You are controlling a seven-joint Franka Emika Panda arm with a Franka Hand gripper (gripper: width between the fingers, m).
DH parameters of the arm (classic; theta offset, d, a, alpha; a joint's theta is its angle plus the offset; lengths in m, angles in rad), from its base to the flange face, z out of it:
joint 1: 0 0.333 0 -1.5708
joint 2: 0 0 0 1.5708
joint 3: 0 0.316 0.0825 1.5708
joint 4: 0 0 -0.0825 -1.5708
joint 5: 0 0.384 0 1.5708
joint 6: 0 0 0.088 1.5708
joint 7: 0 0.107 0 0
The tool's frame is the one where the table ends.
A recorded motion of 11 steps. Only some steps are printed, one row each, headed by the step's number.
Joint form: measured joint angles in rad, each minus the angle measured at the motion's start. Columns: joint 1, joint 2, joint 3, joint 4, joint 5, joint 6, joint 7.
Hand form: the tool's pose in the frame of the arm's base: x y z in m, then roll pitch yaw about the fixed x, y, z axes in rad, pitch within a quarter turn. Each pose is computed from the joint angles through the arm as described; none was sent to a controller.
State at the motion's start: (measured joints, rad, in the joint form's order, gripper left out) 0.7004 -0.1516 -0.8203 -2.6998 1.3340 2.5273 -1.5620
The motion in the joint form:
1: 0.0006 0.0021 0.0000 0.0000 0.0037 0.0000 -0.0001
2: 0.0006 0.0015 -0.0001 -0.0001 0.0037 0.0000 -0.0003
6: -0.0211 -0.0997 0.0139 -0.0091 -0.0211 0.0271 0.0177
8: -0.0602 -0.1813 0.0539 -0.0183 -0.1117 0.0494 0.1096
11: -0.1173 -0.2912 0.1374 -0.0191 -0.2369 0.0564 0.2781
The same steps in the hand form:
1: 0.3900 -0.0457 0.2524 -2.5380 -0.5488 0.0848
2: 0.3900 -0.0457 0.2525 -2.5377 -0.5493 0.0847
6: 0.3920 -0.0475 0.2780 -2.5018 -0.6149 0.0515
8: 0.3931 -0.0479 0.3018 -2.4912 -0.6318 0.0443
11: 0.3965 -0.0400 0.3442 -2.4625 -0.6515 0.0276

